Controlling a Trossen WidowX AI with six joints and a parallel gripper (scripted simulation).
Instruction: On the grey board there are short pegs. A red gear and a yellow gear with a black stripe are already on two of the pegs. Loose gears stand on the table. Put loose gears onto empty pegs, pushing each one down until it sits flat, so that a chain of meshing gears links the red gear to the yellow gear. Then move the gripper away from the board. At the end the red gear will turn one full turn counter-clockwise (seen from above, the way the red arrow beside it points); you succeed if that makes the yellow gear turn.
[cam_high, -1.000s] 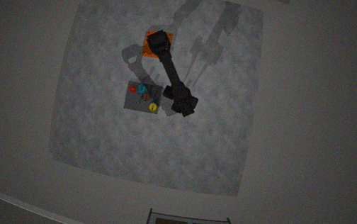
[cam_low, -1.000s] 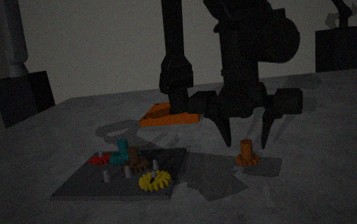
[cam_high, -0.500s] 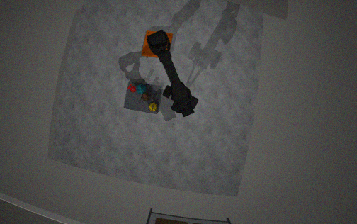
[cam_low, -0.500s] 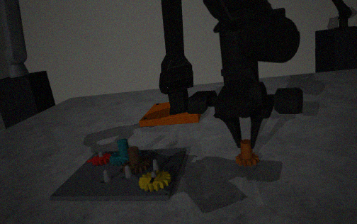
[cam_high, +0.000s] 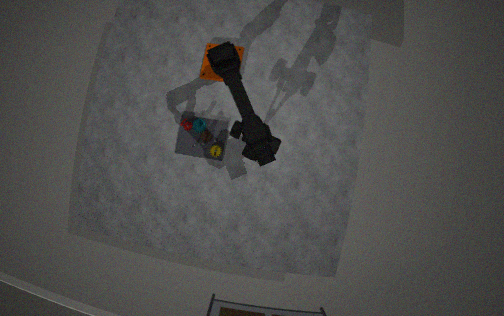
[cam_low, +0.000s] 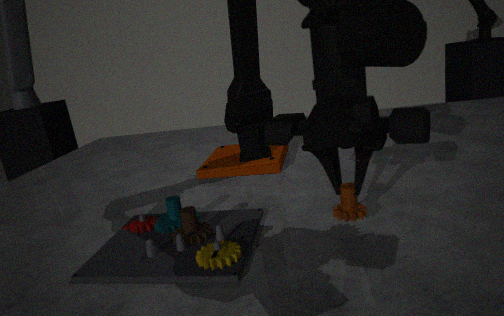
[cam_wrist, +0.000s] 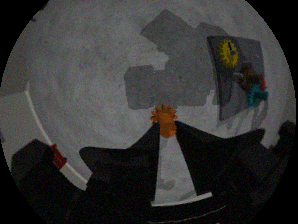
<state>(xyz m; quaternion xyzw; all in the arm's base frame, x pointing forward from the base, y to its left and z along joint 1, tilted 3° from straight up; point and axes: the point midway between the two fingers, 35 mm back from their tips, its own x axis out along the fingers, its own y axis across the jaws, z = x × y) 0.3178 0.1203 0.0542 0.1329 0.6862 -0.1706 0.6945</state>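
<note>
The brown gear lies 210 mm to the right of my gripper tip, 20 mm below it and 20 mm behind it. Also, from my gripper tip: yellow striped gear: 170 mm to the right, 40 mm ahead, 30 mm below; teal gear: 240 mm to the right, 70 mm behind, 20 mm below; orange gear: 10 mm below.
</note>
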